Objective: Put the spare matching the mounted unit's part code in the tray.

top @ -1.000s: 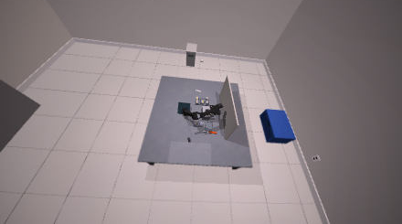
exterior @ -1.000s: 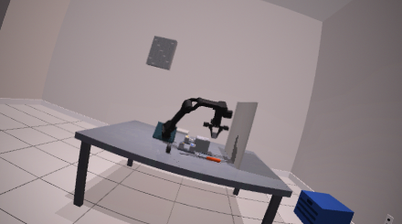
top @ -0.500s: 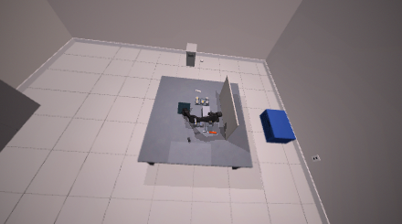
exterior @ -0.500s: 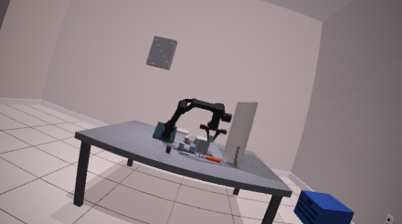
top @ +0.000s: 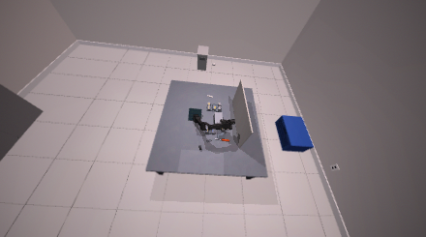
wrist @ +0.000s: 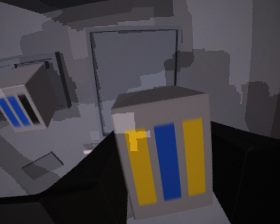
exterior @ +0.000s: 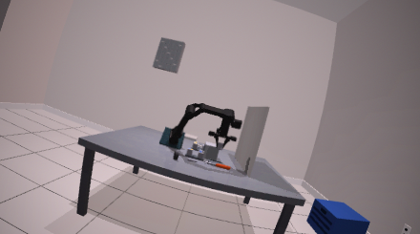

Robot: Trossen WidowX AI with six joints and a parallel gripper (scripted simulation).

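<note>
My gripper tip is 10 cm above the flat grey tray. Also, from my gripper tip: grey panel (22 cm ahead, 16 cm to the left, 12 cm above); dark item (27 cm behind, 17 cm to the right, 8 cm below).
</note>
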